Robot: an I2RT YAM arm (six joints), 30 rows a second.
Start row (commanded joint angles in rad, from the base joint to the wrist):
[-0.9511 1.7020 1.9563 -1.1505 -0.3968 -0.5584]
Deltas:
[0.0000 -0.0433 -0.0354 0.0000 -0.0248 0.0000]
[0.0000 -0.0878 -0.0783 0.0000 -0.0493 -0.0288]
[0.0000 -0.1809 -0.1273 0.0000 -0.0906 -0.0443]
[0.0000 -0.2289 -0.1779 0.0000 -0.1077 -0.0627]
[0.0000 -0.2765 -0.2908 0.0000 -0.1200 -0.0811]
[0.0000 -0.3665 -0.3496 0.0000 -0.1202 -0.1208]
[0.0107 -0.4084 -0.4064 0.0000 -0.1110 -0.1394]
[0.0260 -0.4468 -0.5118 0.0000 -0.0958 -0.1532]
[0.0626 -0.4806 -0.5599 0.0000 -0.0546 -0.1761]
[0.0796 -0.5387 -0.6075 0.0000 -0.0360 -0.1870]
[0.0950 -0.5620 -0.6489 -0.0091 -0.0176 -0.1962]
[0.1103 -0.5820 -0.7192 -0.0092 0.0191 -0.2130]
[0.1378 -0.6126 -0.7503 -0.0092 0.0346 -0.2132]
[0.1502 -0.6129 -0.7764 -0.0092 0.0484 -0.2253]
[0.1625 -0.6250 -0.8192 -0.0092 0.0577 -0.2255]
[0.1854 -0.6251 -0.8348 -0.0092 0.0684 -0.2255]
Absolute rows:
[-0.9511 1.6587 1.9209 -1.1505 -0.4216 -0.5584]
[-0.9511 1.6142 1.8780 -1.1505 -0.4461 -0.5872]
[-0.9511 1.5211 1.8290 -1.1505 -0.4874 -0.6027]
[-0.9511 1.4731 1.7784 -1.1505 -0.5045 -0.6211]
[-0.9511 1.4255 1.6655 -1.1505 -0.5168 -0.6395]
[-0.9511 1.3355 1.6067 -1.1505 -0.5170 -0.6792]
[-0.9404 1.2936 1.5499 -1.1505 -0.5078 -0.6978]
[-0.9251 1.2552 1.4445 -1.1505 -0.4926 -0.7116]
[-0.8885 1.2214 1.3964 -1.1505 -0.4514 -0.7345]
[-0.8715 1.1633 1.3488 -1.1505 -0.4328 -0.7454]
[-0.8561 1.1400 1.3074 -1.1596 -0.4144 -0.7546]
[-0.8408 1.1200 1.2371 -1.1597 -0.3777 -0.7714]
[-0.8133 1.0894 1.2060 -1.1597 -0.3622 -0.7716]
[-0.8009 1.0891 1.1799 -1.1597 -0.3484 -0.7837]
[-0.7886 1.0770 1.1371 -1.1597 -0.3391 -0.7839]
[-0.7657 1.0769 1.1215 -1.1597 -0.3284 -0.7839]

